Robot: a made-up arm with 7 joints.
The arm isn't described. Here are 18 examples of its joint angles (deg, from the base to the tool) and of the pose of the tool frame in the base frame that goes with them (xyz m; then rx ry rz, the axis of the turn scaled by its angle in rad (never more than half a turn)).
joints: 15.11 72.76 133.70 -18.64 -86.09 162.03 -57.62
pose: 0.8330 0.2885 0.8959 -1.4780 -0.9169 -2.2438
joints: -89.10 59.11 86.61 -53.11 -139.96 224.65 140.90
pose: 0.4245 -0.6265 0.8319 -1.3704 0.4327 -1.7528
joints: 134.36 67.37 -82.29 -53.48 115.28 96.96 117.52
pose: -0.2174 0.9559 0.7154 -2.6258 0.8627 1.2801
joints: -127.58 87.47 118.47 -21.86 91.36 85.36 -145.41
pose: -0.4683 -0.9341 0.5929 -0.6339 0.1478 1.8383
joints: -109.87 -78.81 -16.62 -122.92 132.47 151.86 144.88
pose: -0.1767 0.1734 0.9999 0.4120 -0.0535 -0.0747
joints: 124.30 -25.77 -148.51 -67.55 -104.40 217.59 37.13
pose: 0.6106 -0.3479 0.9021 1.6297 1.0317 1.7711
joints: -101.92 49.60 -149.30 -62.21 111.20 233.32 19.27
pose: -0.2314 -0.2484 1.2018 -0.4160 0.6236 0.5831
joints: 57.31 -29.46 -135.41 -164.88 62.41 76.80 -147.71
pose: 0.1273 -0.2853 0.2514 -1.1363 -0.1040 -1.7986
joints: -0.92 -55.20 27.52 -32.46 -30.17 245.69 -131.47
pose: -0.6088 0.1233 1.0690 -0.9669 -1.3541 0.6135
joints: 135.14 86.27 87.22 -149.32 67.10 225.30 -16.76
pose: -0.4271 -0.1841 0.3595 1.1261 2.4830 -1.0751
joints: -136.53 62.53 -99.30 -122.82 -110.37 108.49 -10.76
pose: -0.5604 0.3500 0.6030 -0.3293 0.4061 1.5428
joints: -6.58 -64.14 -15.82 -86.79 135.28 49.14 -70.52
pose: -0.3061 -0.1025 1.2881 0.2184 -2.0606 -1.3814
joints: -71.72 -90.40 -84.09 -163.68 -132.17 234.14 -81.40
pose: -0.2974 -0.0050 0.5012 0.5983 0.7636 -0.1035
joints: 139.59 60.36 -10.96 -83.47 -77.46 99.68 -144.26
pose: -0.5937 0.6530 0.1670 -1.6727 0.5045 -0.8657
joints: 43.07 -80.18 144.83 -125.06 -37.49 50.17 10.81
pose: -0.4473 0.0950 0.0017 0.1289 0.3332 1.4504
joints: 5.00 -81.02 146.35 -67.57 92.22 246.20 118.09
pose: -0.7696 0.2084 0.2016 -1.3195 0.5742 0.9830
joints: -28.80 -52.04 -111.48 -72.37 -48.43 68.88 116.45
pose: -0.9052 -0.1619 0.6657 1.9558 2.2312 0.6749
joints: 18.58 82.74 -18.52 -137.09 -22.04 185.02 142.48
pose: 0.3413 -0.0424 -0.0904 1.4102 -2.0416 0.0486
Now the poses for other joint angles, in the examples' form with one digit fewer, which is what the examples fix.
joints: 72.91 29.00 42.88 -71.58 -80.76 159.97 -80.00
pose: -0.233 0.766 0.901 -1.047 1.841 1.542
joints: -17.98 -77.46 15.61 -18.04 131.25 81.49 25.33
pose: -0.912 0.358 0.826 -1.331 -2.330 -0.707
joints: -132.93 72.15 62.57 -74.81 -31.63 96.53 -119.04
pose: -0.109 -0.953 0.376 -2.621 -1.063 -0.822
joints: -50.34 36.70 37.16 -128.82 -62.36 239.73 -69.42
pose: 0.568 -0.157 0.452 1.078 1.656 1.801
